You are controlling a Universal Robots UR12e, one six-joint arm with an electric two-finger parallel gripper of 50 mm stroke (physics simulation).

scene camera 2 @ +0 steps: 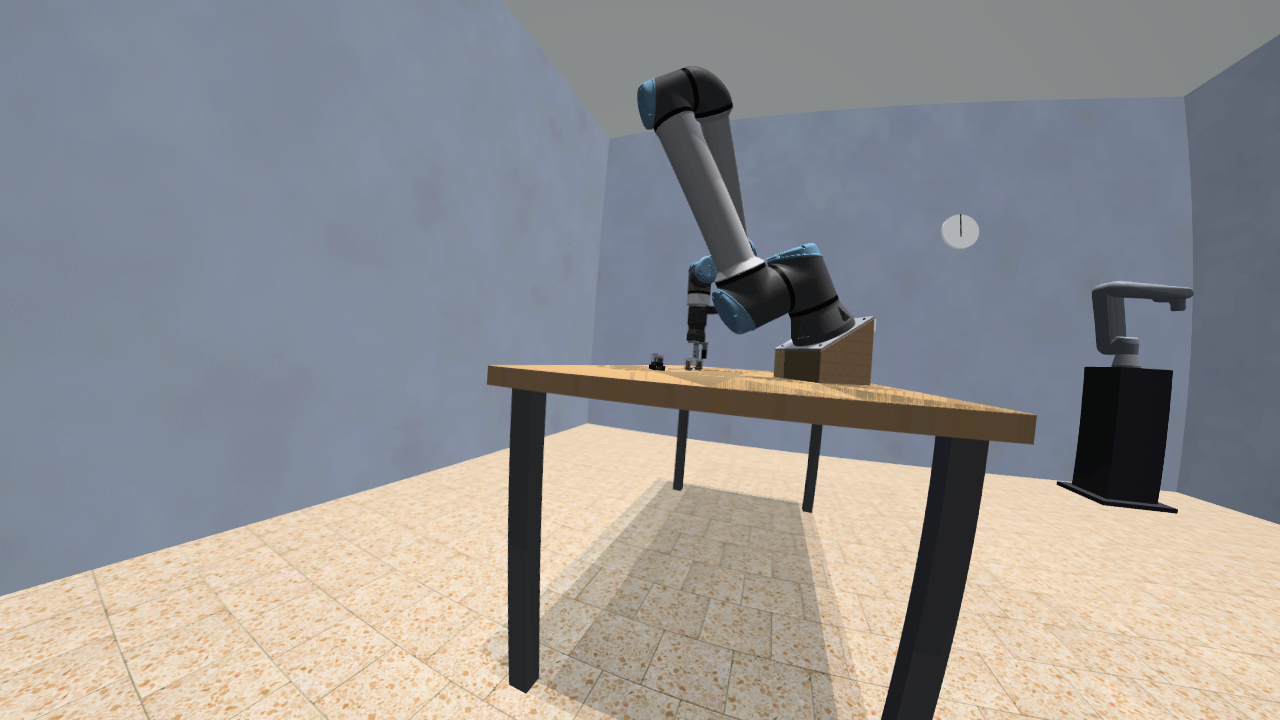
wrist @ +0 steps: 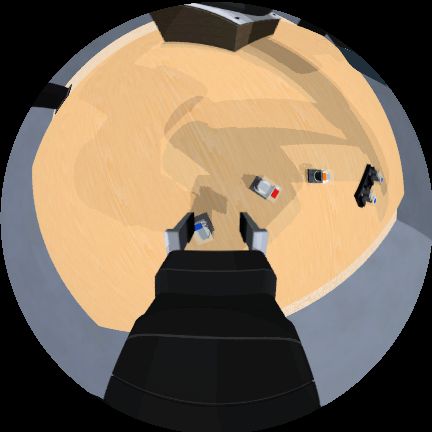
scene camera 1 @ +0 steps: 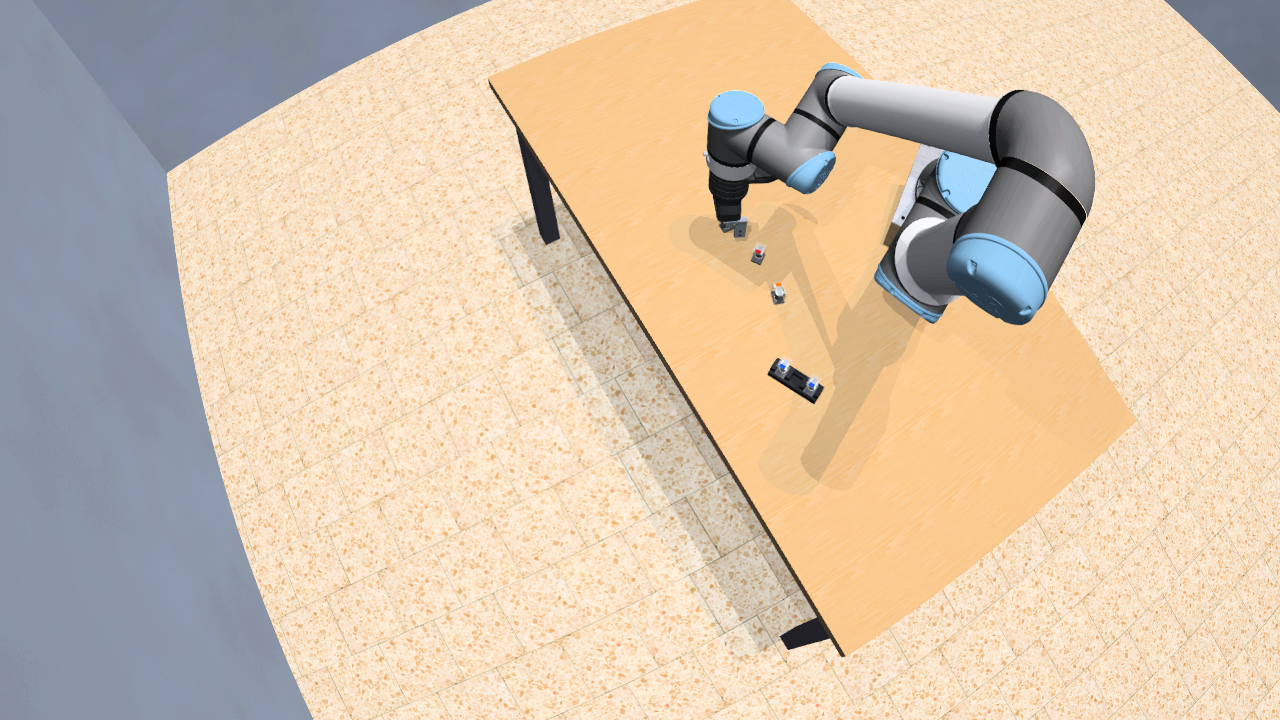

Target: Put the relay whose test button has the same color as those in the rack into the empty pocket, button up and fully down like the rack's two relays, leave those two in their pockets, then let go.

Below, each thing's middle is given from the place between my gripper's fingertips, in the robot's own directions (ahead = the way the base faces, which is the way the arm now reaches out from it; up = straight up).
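Black rack (scene camera 1: 795, 380): my hand 6 cm short of it, 33 cm to the right of it, 3 cm above it.
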